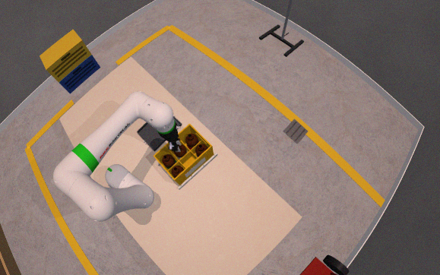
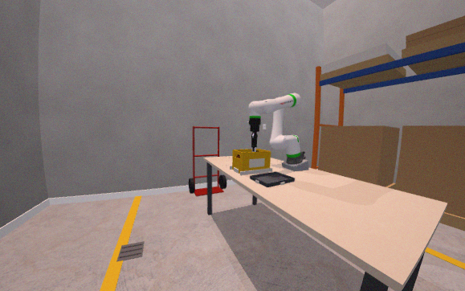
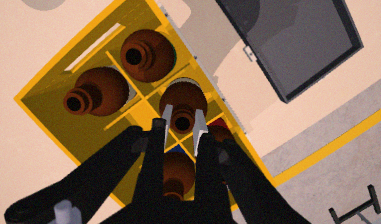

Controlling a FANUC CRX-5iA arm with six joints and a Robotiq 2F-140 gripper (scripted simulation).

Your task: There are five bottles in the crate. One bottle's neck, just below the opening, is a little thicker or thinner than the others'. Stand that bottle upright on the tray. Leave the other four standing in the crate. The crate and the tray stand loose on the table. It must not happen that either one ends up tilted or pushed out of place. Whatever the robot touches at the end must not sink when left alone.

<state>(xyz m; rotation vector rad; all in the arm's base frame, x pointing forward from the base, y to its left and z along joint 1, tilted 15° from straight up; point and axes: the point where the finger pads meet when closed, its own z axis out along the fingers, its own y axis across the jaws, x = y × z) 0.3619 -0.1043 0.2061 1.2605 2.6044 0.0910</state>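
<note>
Now: hand 90 mm above the brown bottle. From my hand the other things lie so: yellow crate 90 mm below, 40 mm to the right, 10 mm behind; then dark tray 250 mm to the left, 160 mm below, 30 mm ahead.
</note>
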